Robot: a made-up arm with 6 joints.
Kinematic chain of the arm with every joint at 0, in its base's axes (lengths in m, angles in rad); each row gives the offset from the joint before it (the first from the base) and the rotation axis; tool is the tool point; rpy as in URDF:
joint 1: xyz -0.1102 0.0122 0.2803 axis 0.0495 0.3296 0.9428
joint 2: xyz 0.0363 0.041 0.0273 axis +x
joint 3: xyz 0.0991 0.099 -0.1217 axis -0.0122 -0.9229 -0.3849
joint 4: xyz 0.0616 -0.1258 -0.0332 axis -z
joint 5: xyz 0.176 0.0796 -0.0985 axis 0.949 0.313 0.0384
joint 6: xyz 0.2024 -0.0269 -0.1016 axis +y
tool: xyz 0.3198 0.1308 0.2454 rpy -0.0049 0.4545 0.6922
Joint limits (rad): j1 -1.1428..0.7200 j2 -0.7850..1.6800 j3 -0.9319..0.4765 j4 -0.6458..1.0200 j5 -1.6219..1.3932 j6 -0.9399..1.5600
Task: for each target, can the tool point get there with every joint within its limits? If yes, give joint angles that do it. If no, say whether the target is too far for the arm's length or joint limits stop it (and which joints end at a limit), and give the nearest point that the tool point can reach.
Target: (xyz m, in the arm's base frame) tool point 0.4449 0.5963 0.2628
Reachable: yes | joints 0.5529 0.0990 0.2393 0.1870 -1.0214 -0.3932
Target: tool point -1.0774 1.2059 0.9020
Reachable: no: too far | nearest point -0.6248 0.8656 0.6564 | short by 0.617 m
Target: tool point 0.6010 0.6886 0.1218
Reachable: yes | joints 0.5262 1.3714 -0.0106 0.2064 0.3033 0.2050
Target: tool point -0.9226 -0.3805 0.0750
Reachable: no: joint limits stop it (at a limit: joint 1, joint 2, joint 3, joint 4, joint 6) | nearest point -0.7520 -0.6863 0.0733 | short by 0.350 m
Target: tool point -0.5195 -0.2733 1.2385
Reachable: no: joint limits stop it (at a limit: joint 1, joint 2, joint 3, joint 4, joint 5) | nearest point -0.4800 -0.4581 0.9384 | short by 0.355 m
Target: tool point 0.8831 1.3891 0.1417
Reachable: no: too far | nearest point 0.5620 0.9468 0.1967 | short by 0.549 m
